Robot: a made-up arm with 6 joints.
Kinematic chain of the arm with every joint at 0, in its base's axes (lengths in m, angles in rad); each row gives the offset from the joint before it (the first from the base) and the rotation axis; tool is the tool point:
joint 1: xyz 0 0 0.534 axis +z
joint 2: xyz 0 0 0 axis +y
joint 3: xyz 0 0 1.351 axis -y
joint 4: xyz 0 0 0 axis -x
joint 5: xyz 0.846 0 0 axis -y
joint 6: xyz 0 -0.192 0 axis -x
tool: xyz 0 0 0
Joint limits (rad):
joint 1: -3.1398..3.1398
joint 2: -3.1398..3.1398
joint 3: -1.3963..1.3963
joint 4: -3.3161..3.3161
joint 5: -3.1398..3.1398
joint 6: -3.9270..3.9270
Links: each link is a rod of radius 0.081 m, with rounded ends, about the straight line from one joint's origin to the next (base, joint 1, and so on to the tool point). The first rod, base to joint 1, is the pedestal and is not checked.
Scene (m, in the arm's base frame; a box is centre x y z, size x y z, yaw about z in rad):
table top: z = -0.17
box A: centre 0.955 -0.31 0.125 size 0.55 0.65 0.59 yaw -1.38
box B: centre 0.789 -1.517 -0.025 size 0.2 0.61 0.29 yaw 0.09
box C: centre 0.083 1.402 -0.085 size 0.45 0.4 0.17 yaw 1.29
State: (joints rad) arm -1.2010 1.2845 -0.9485 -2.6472 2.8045 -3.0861
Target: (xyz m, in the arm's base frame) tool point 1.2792 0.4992 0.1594
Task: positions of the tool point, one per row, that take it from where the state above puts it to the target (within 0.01 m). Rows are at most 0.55 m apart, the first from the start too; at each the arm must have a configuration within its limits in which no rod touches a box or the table.
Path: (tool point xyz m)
1: 0.4902 -0.8179 0.4254
2: 0.5595 -1.0173 0.7211
3: 0.5777 -1.0935 1.1741
4: 0.9328 -0.9807 1.2261
5: 1.2550 -0.7440 1.2827
6: 1.5009 -0.3976 1.3425
7: 1.6334 0.0293 1.4045
8: 1.6601 0.2173 0.9220
9: 1.5269 0.3856 0.4947
10: 1.2792 0.4992 0.1594

